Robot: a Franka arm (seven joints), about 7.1 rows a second.
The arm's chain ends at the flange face. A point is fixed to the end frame.
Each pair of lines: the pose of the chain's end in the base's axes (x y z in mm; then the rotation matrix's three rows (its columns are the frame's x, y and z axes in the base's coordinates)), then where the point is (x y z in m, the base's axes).
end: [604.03 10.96 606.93], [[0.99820 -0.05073 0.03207], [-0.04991 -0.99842 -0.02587], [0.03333 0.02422 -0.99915]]
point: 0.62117 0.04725 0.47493
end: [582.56 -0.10 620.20], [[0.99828 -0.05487 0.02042], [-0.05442 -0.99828 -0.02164], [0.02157 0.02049 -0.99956]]
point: 0.59834 0.03669 0.48817
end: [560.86 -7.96 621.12], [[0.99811 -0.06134 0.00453], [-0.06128 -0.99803 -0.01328], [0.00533 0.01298 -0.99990]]
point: 0.57481 0.02985 0.48917
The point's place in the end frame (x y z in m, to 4 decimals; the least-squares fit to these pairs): 0.0109 -0.0403 0.1315
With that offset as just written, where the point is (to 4 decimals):
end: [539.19 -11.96 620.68], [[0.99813 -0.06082 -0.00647], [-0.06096 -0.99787 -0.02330], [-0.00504 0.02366 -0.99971]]
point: 0.5517 0.0245 0.4882
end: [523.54 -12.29 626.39], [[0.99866 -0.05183 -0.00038], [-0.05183 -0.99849 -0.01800], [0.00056 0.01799 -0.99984]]
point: 0.5365 0.0250 0.4942
